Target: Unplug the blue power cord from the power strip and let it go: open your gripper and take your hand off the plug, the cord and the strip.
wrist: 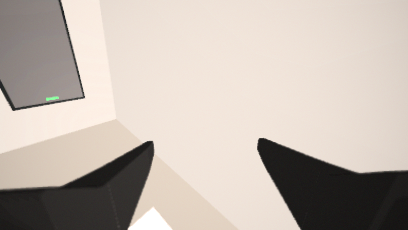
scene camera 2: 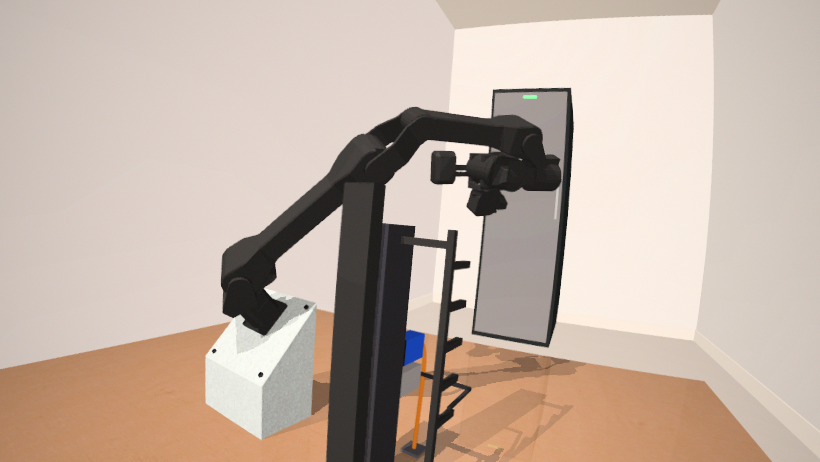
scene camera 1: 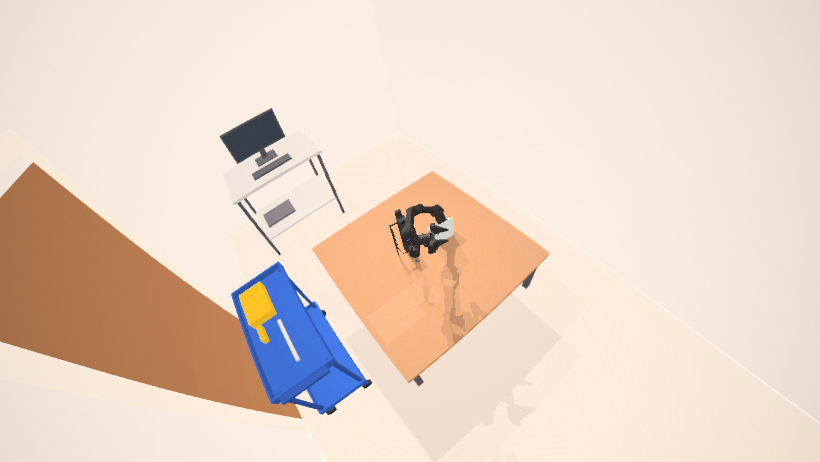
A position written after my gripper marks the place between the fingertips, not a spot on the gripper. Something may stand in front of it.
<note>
My gripper (scene camera 2: 455,162) is open, with nothing in its grasp. Further things: a black post (scene camera 2: 363,204).
My gripper shows as well in the wrist view (wrist: 207,144).
</note>
